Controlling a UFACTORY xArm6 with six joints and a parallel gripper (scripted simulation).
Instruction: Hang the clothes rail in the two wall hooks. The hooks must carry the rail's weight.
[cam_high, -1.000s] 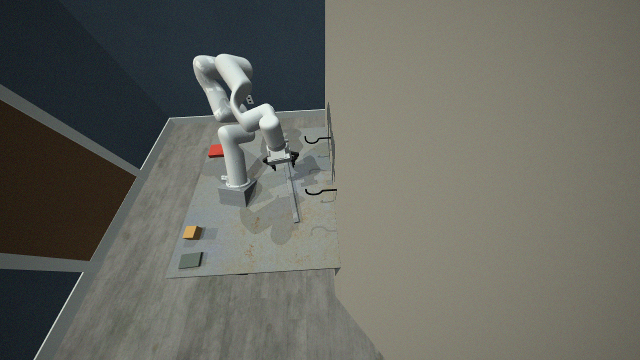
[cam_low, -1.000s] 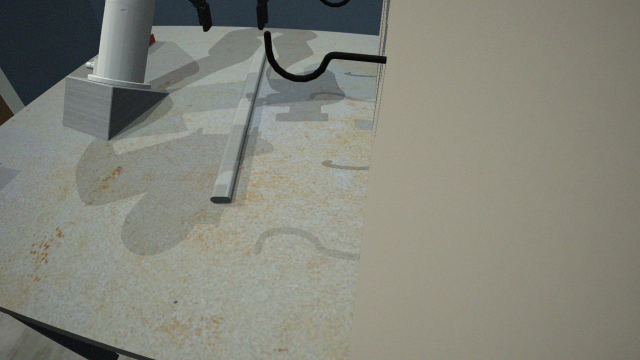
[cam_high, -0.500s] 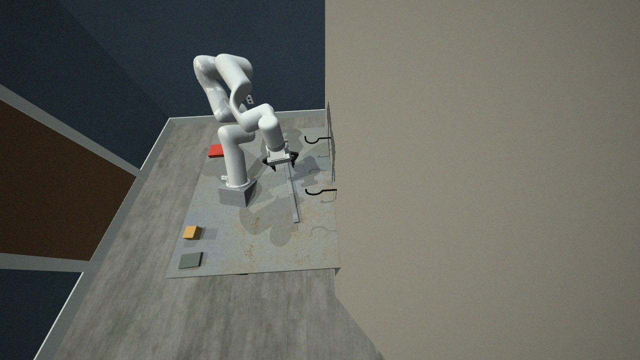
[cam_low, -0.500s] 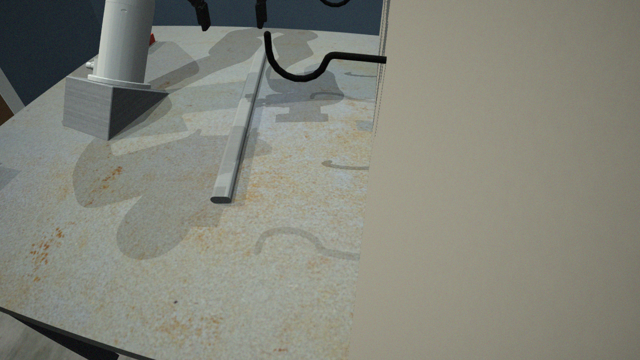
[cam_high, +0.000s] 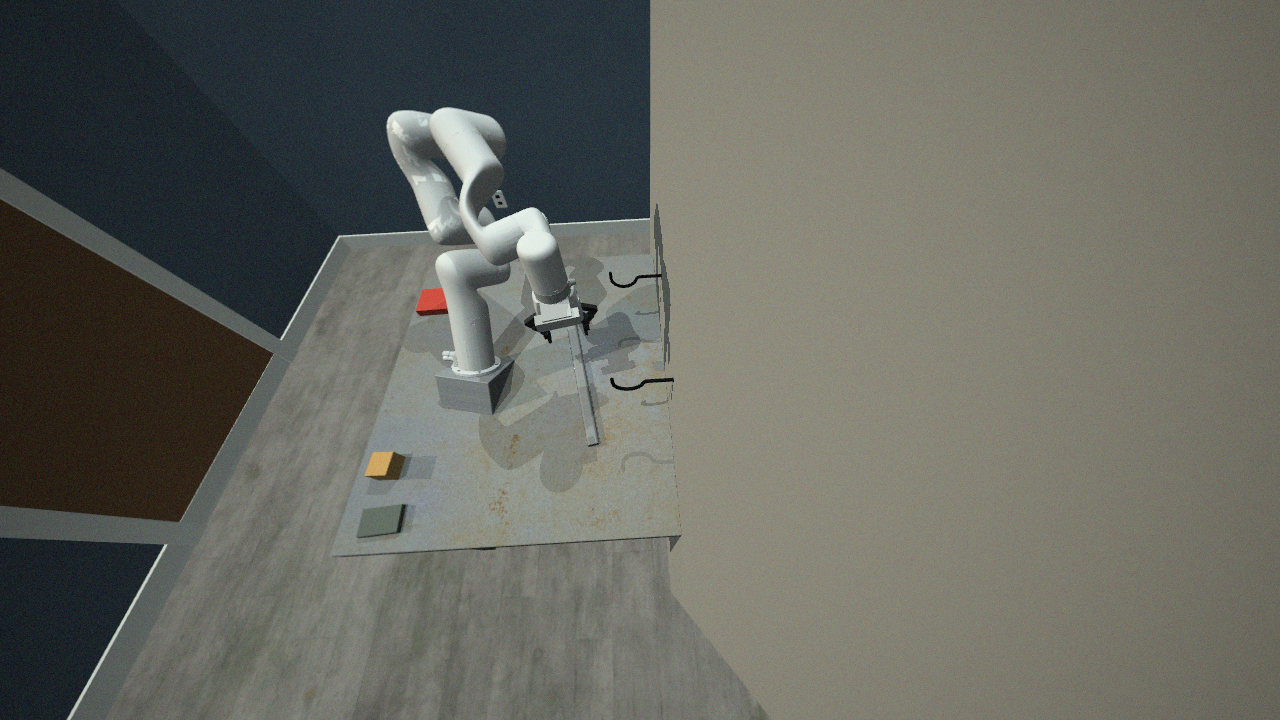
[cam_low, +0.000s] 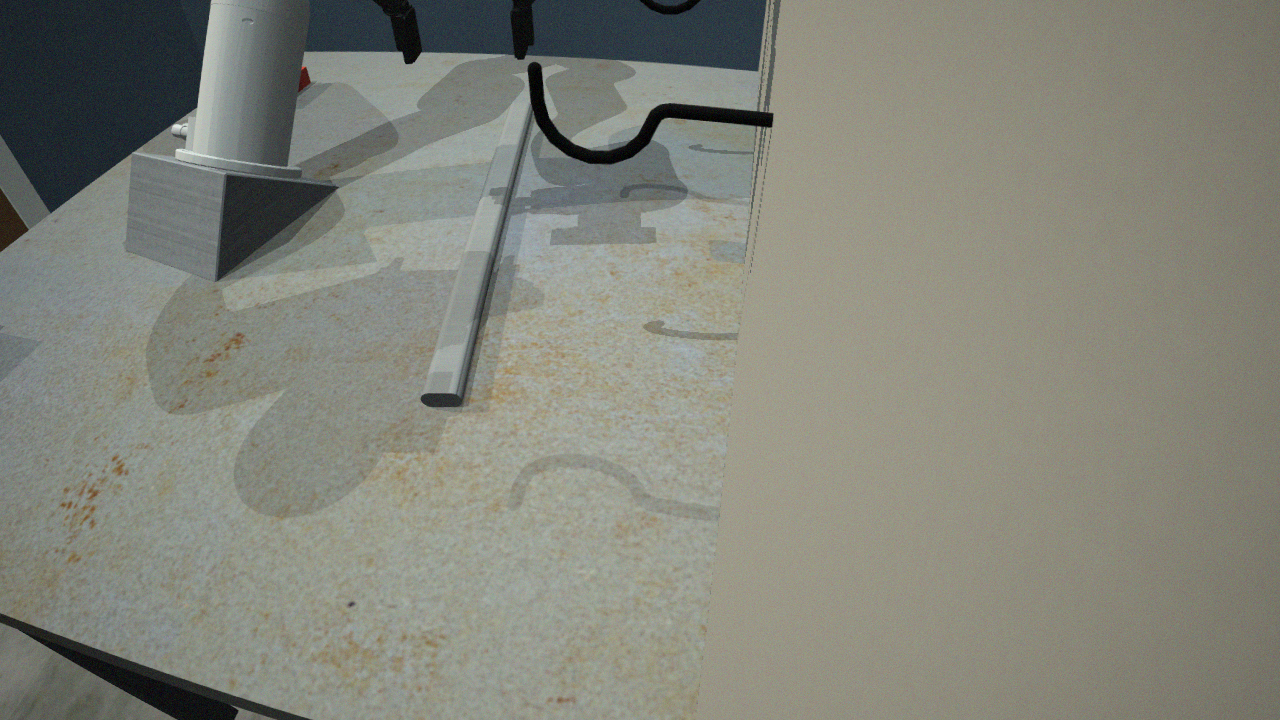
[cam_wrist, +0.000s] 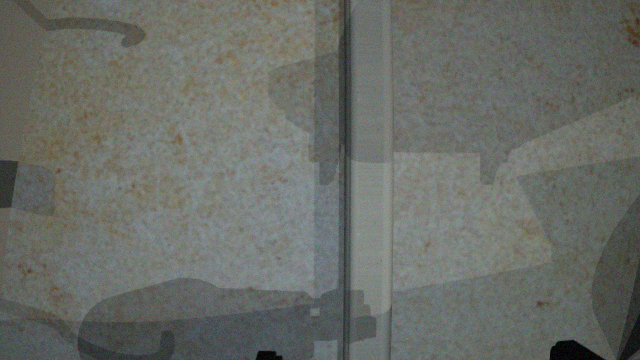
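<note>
My gripper is now 160 mm above the clothes rail. Also, from my hand: orange block (440 mm behind, 300 mm to the right, 150 mm below); beige wall (270 mm ahead, 20 mm to the left, 250 mm above); red block (480 mm behind, 230 mm to the left, 160 mm below).
</note>
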